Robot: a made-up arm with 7 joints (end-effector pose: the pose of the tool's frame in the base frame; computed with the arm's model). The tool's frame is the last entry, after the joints.
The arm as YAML. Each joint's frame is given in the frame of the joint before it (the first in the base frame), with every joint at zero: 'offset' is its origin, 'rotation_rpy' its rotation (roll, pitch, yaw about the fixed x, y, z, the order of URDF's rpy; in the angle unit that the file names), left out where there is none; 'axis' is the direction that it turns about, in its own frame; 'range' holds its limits. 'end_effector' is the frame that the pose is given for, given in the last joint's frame.
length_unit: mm
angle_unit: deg
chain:
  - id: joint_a
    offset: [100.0, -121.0, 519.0]
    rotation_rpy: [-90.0, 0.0, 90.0]
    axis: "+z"
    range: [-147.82, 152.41]
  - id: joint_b
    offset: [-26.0, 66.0, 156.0]
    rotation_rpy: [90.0, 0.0, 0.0]
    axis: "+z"
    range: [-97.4, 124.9]
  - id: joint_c
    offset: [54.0, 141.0, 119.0]
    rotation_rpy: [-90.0, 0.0, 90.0]
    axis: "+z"
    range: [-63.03, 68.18]
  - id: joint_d
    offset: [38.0, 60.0, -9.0]
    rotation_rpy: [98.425, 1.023, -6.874]
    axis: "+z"
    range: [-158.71, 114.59]
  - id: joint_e
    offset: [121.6, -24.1, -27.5]
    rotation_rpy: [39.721, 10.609, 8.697]
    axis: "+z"
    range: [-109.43, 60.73]
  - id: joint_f
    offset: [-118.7, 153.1, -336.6]
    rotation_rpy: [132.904, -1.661, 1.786]
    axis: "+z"
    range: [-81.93, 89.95]
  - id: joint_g
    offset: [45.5, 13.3, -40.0]
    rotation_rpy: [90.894, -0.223, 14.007]
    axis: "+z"
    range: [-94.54, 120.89]
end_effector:
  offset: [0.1, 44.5, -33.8]
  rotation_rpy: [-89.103, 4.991, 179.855]
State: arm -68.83 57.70 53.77 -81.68 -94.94 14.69 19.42
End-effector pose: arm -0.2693 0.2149 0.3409 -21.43 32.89 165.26
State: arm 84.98 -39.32 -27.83 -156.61 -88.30 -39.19 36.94
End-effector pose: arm -0.0803 -0.3333 0.0734 58.95 -11.59 39.22
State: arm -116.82 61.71 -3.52 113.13 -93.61 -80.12 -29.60
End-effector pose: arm 0.0615 0.1909 0.6888 -124.63 5.27 -148.51
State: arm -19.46 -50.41 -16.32 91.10 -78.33 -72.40 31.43
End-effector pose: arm -0.1797 -0.1209 0.1999 102.45 -70.30 -60.84
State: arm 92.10 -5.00 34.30 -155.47 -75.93 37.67 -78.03
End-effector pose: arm -0.0396 -0.3024 0.2450 -170.08 -2.79 -125.76
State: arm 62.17 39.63 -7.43 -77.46 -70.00 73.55 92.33
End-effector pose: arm -0.5869 -0.3182 0.7511 104.88 19.65 122.21
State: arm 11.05 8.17 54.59 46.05 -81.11 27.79 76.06
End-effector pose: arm 0.0212 -0.4372 0.5504 133.80 -9.43 -140.62
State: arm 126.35 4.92 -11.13 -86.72 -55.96 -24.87 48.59
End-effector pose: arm -0.5968 -0.2197 0.5158 167.89 50.16 81.03
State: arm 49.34 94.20 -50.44 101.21 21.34 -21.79 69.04
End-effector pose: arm -0.2089 -0.4755 0.6086 143.84 -3.21 119.53
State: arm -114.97 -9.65 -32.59 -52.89 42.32 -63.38 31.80
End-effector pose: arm -0.4728 -0.0188 0.4211 145.78 -25.13 2.02
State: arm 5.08 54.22 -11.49 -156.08 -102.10 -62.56 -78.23
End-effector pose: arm -0.3996 -0.1475 0.1217 16.71 -17.03 -124.21
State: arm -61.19 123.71 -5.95 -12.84 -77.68 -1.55 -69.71
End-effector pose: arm 0.3048 -0.1546 0.1706 44.20 -41.34 78.89
